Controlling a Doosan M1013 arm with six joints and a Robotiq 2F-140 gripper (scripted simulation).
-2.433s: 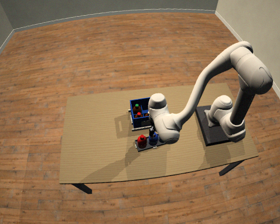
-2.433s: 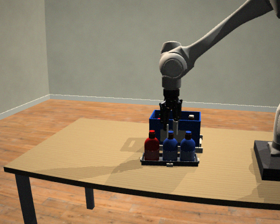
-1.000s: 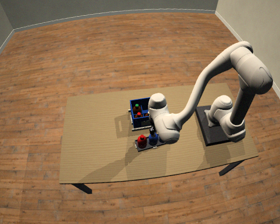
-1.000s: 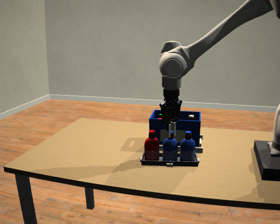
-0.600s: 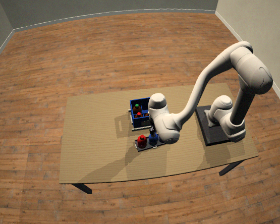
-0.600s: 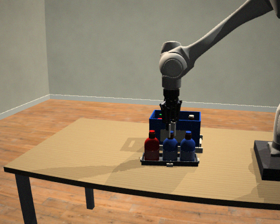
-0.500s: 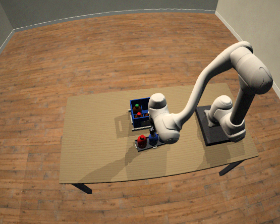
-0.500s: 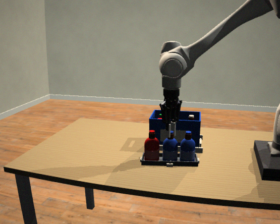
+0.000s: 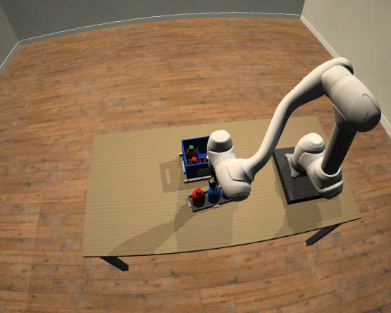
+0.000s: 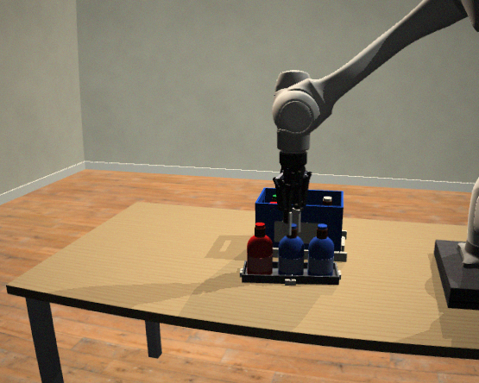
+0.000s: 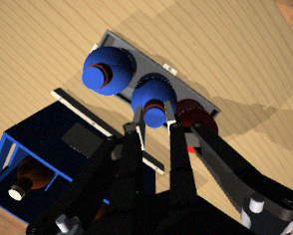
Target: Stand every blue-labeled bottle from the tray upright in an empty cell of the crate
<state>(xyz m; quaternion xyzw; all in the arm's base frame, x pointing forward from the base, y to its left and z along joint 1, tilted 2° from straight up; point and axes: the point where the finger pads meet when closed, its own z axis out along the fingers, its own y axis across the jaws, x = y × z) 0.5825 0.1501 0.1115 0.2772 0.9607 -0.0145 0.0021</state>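
My hand is 90 mm short of the red-labeled bottle, 20 mm to the right of it and 90 mm above it. The rest, counted from my hand: dark tray: 160 mm below; blue crate: 20 mm ahead, 230 mm to the right, 90 mm below.
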